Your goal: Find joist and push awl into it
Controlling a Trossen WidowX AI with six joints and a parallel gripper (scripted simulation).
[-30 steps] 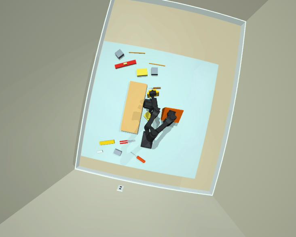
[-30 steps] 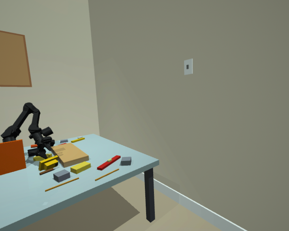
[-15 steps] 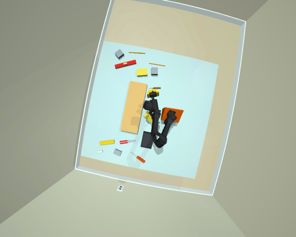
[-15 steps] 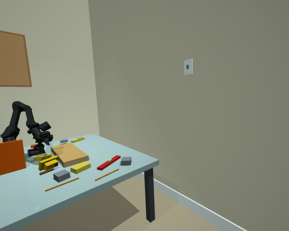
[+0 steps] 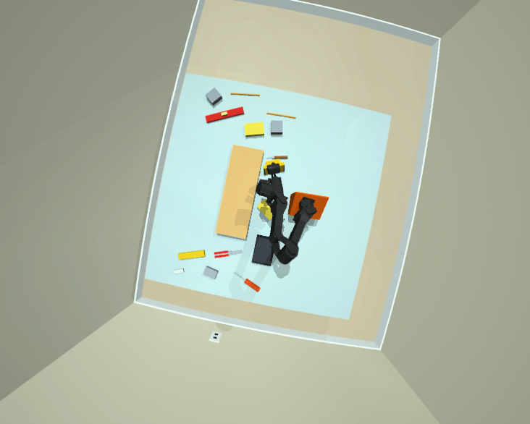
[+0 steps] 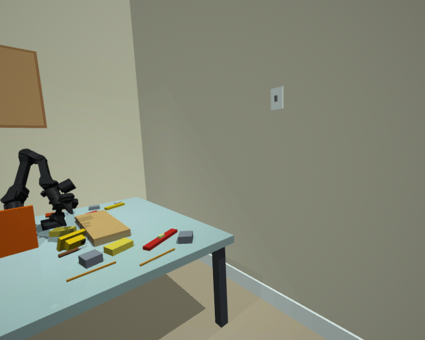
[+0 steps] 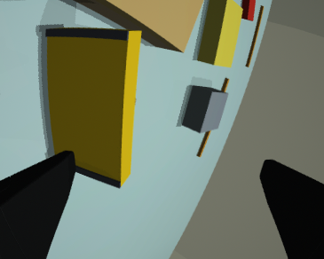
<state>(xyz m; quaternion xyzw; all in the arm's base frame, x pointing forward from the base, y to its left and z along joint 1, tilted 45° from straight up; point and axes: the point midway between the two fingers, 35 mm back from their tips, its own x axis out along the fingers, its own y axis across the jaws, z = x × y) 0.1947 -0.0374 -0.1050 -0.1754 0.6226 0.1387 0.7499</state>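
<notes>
Now: gripper tip 11 cm above the yellow stud finder, 4 cm to the left of it and 3 cm short of it. The rest, counted from my gripper tip: awl 13 cm below, 9 cm to the right, 1 cm ahead; red level 37 cm ahead, 26 cm to the right, 12 cm below; dark tray 45 cm to the left, 12 cm below, 7 cm behind.
</notes>
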